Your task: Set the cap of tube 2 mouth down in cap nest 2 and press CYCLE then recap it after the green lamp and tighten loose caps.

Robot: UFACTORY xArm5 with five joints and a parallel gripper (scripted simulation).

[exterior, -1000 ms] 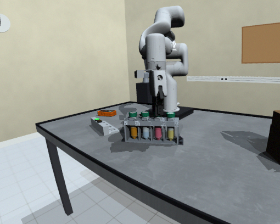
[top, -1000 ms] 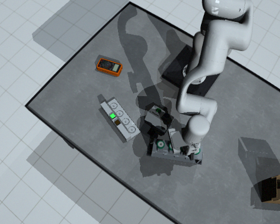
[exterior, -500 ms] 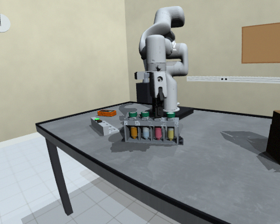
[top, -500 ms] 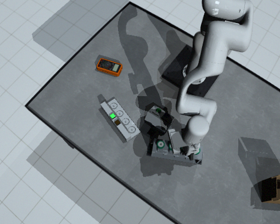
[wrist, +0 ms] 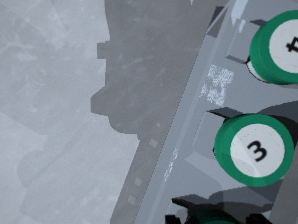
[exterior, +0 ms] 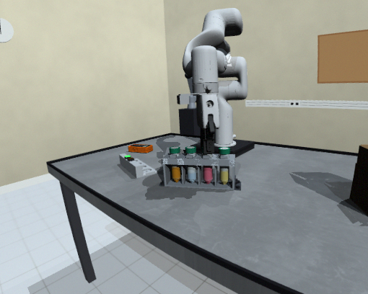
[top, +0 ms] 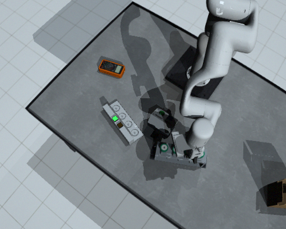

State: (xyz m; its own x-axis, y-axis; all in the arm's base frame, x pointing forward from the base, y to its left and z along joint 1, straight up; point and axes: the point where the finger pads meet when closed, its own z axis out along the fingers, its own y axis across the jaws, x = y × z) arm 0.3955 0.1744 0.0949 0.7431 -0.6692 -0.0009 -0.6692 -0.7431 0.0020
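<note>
Now: the tube 2's threaded neck 20 mm below my hand. From my hand the other things lie so: key housing: 80 mm behind, 180 mm to the right, 80 mm below; green key: 100 mm behind, 200 mm to the right, 60 mm below; blue key: 100 mm behind, 160 mm to the right, 60 mm below.
</note>
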